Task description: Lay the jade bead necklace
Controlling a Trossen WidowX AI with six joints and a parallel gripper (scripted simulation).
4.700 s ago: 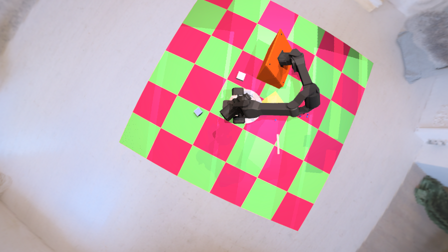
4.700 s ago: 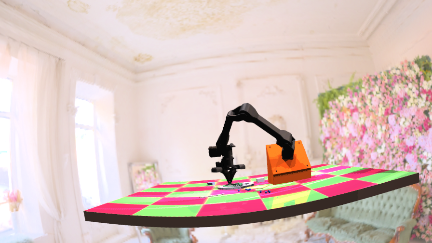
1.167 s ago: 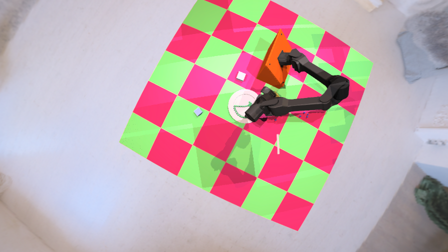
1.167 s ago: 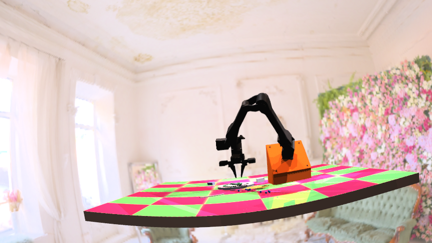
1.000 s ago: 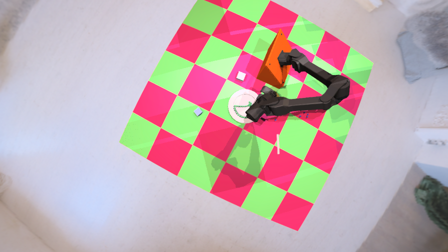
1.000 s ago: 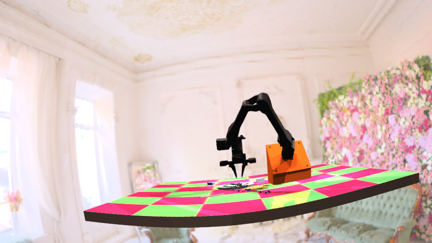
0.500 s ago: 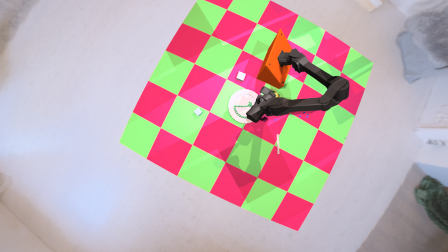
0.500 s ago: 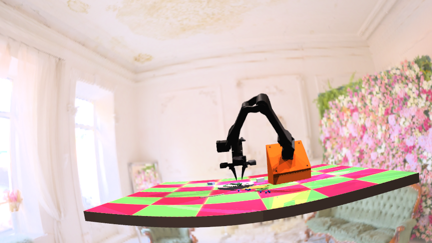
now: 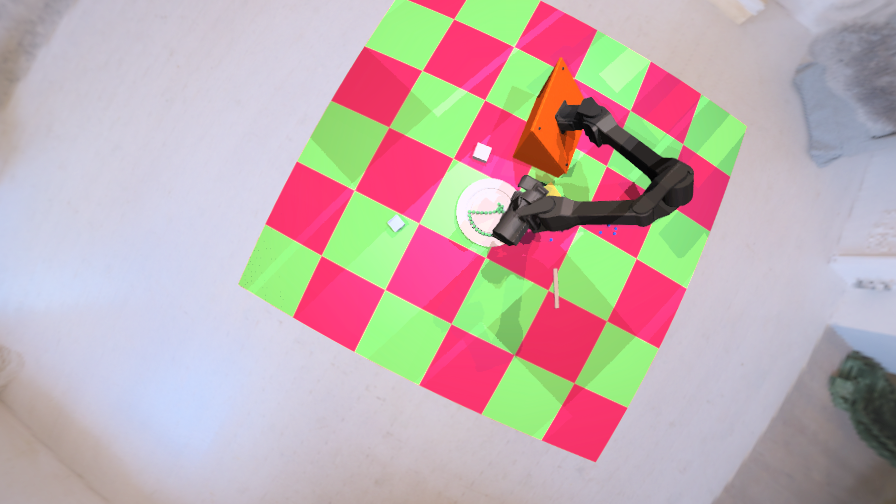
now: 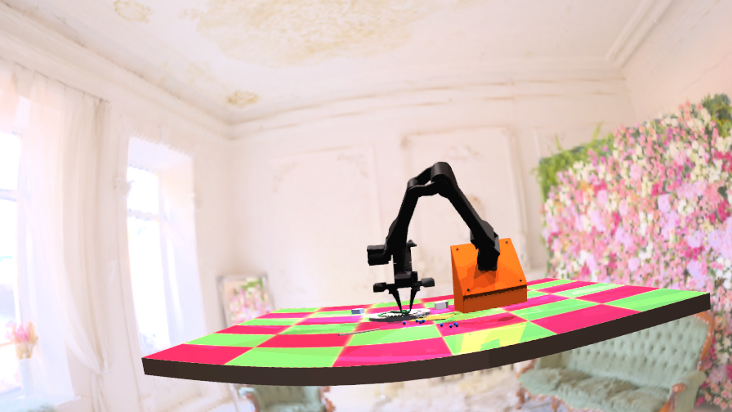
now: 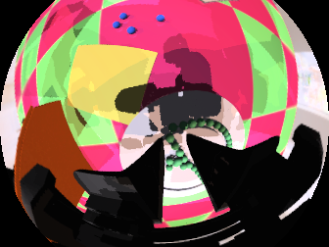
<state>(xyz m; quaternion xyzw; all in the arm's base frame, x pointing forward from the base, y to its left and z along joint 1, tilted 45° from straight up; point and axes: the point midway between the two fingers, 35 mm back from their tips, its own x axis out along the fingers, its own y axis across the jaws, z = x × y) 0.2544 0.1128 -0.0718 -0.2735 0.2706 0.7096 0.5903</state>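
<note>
Right now the round bead board is 5 cm to the right of my gripper tip, 2 cm ahead of it and 1 cm below it. Also, from my gripper tip: white cube: 17 cm to the right, 11 cm behind, 1 cm below; thin white stick: 24 cm to the left, 11 cm ahead, 2 cm below; yellow patch: 8 cm behind, 7 cm to the left, 2 cm below.
</note>
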